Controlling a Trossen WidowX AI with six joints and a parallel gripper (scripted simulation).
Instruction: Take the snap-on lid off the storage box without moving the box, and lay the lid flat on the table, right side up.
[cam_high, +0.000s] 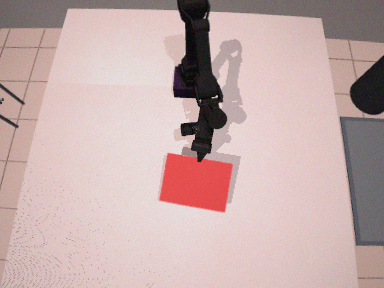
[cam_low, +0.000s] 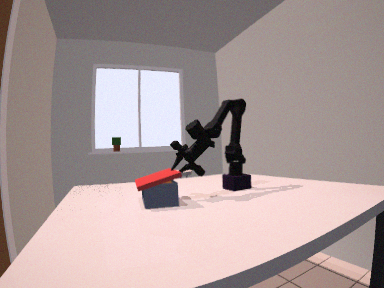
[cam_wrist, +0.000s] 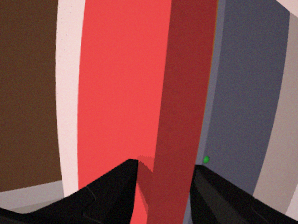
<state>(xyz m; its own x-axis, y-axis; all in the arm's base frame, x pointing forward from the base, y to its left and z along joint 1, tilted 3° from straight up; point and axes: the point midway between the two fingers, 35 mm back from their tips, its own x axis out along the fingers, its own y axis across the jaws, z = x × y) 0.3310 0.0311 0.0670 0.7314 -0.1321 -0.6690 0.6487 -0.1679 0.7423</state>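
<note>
My gripper tip is now 7 cm short of the red lid, 1 cm to the left of it and 2 cm above it. From my gripper tip the other things lie so: storage box: 7 cm ahead, 1 cm to the right, 8 cm below.
</note>
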